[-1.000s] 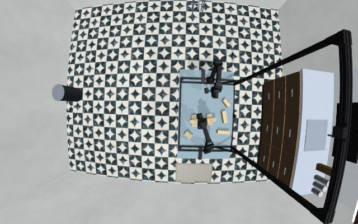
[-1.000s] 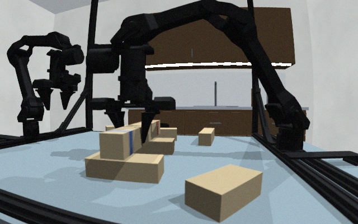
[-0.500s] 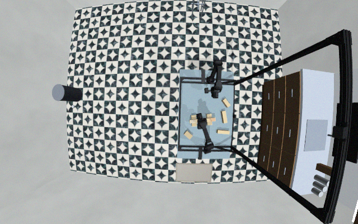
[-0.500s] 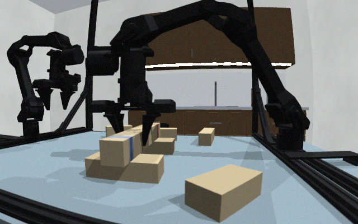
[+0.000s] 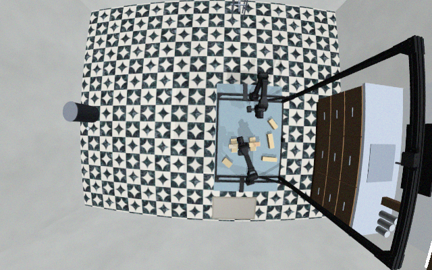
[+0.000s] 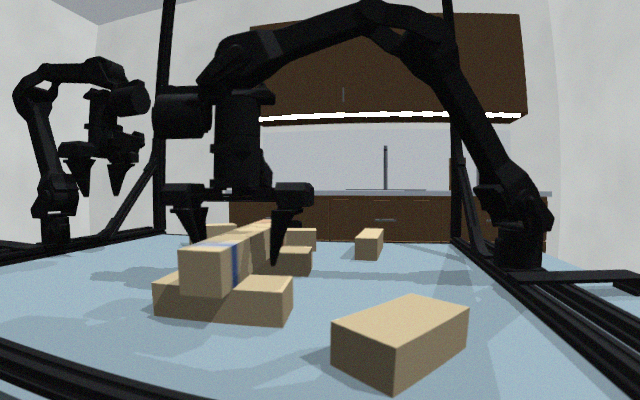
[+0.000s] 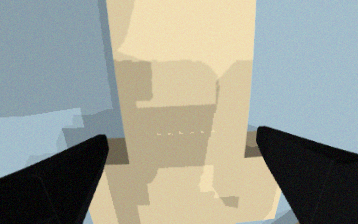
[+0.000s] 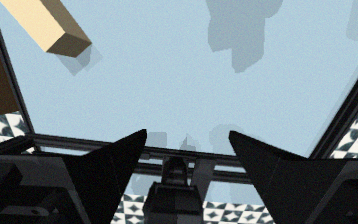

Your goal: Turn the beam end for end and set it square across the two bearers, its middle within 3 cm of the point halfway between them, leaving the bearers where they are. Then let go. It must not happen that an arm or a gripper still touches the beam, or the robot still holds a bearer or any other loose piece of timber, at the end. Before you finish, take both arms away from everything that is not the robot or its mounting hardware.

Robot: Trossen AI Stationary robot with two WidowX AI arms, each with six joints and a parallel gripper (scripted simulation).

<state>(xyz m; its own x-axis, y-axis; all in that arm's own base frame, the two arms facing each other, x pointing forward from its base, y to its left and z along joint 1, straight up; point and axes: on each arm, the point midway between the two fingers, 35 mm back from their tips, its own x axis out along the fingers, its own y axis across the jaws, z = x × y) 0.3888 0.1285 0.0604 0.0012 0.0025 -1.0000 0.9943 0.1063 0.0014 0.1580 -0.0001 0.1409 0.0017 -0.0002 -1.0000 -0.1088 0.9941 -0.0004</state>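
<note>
The beam is 5 cm behind my left hand, 1 cm to the right of it and 2 cm below it.
</note>
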